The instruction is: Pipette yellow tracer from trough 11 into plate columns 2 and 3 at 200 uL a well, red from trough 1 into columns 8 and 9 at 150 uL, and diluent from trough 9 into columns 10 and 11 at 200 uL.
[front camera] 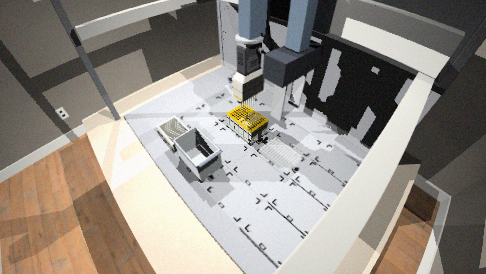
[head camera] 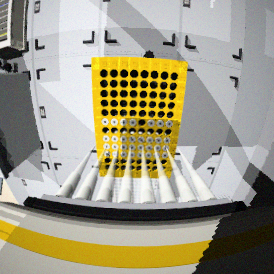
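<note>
The pipetting head (front camera: 248,84) is over the yellow-topped tip rack (front camera: 239,131) (head camera: 96,95). Several long pale tips (head camera: 125,180) hang from the head's dark bar, their lower ends overlapping the rack in the head view. The rack has dark empty holes and rows of white tips; one row between white ones is dark. The clear plate (front camera: 280,153) lies beside the rack; in the head view it is mostly hidden behind the tips. The trough block (front camera: 163,136) (head camera: 24,22) stands at the left; trough colours are unclear. The parked plate gripper (front camera: 287,107) hangs open and empty beside the head.
A grey open-topped bin (front camera: 209,167) stands in front of the trough block. A dark block (front camera: 285,65) carries the parked gripper right of the head. A pale frame beam (front camera: 370,175) crosses the right side of the front view. Black corner marks dot the deck.
</note>
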